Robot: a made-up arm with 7 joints. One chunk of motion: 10 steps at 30 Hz.
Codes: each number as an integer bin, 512 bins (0 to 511) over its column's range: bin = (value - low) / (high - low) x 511, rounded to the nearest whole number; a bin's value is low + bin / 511 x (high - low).
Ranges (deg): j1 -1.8..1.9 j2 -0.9..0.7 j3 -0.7..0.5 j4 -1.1..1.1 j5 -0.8..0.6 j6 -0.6..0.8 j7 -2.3..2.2
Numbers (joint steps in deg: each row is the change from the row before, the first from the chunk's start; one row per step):
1: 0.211 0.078 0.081 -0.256 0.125 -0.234 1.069
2: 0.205 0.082 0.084 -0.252 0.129 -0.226 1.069
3: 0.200 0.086 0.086 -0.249 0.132 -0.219 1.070
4: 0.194 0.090 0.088 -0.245 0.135 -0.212 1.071
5: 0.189 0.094 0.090 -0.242 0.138 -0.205 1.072
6: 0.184 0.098 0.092 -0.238 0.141 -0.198 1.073
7: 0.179 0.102 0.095 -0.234 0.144 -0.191 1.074
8: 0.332 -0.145 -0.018 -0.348 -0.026 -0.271 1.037
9: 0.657 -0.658 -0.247 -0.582 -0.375 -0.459 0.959
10: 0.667 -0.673 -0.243 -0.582 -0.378 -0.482 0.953
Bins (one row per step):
1: 278 312 333 196 338 134 383
2: 277 314 334 197 339 137 383
3: 276 315 335 198 340 139 383
4: 275 316 336 199 341 142 383
5: 275 317 336 199 342 144 383
6: 274 319 337 200 343 147 383
7: 273 320 339 201 345 149 383
8: 294 241 290 175 283 120 379
9: 339 77 193 120 155 51 370
10: 341 72 195 120 154 43 369

